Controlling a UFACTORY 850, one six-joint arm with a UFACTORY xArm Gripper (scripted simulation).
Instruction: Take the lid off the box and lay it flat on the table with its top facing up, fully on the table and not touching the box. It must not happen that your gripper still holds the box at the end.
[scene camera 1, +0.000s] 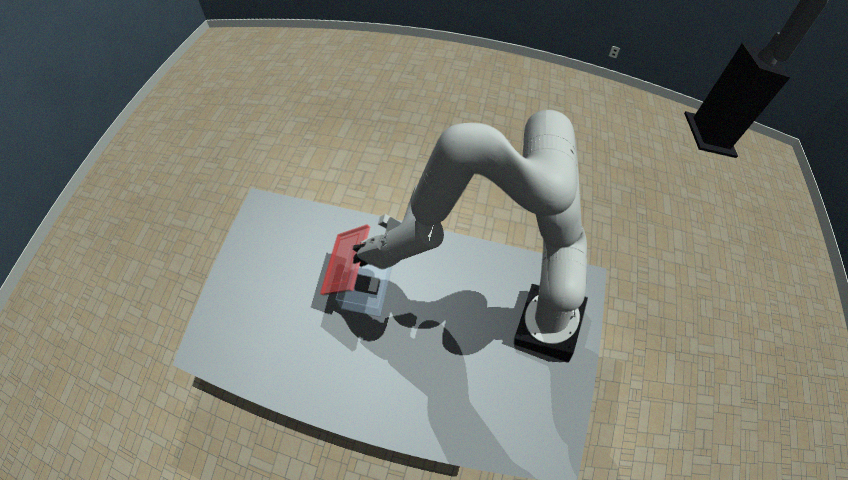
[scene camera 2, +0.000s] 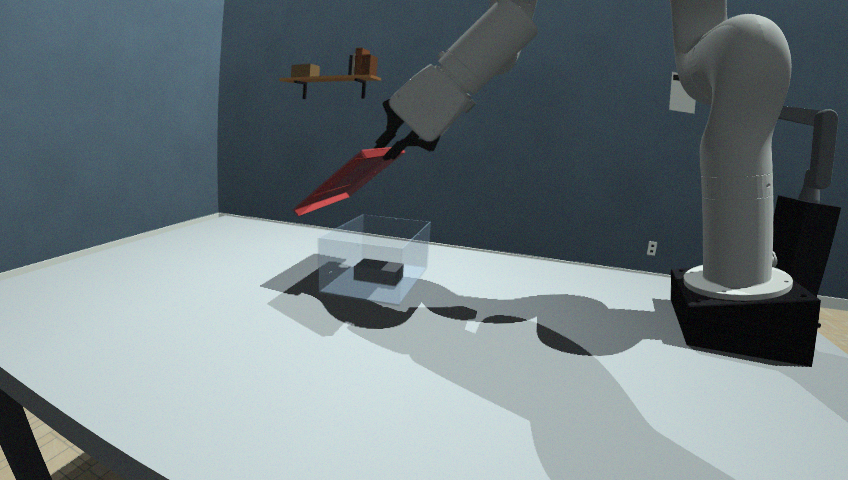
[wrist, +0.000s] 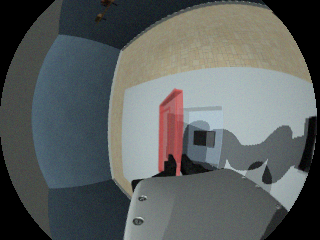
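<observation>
There is a red lid that I can see in scene camera 1, in the wrist view and in scene camera 2 (337, 187). The red lid (wrist: 171, 118) and the lid (scene camera 1: 359, 238) are the same spot. I also see a box, in scene camera 1, in scene camera 2 and in the wrist view (210, 122). For the box (scene camera 2: 377, 259) and the box (scene camera 1: 367, 308), it is the same spot again.
</observation>
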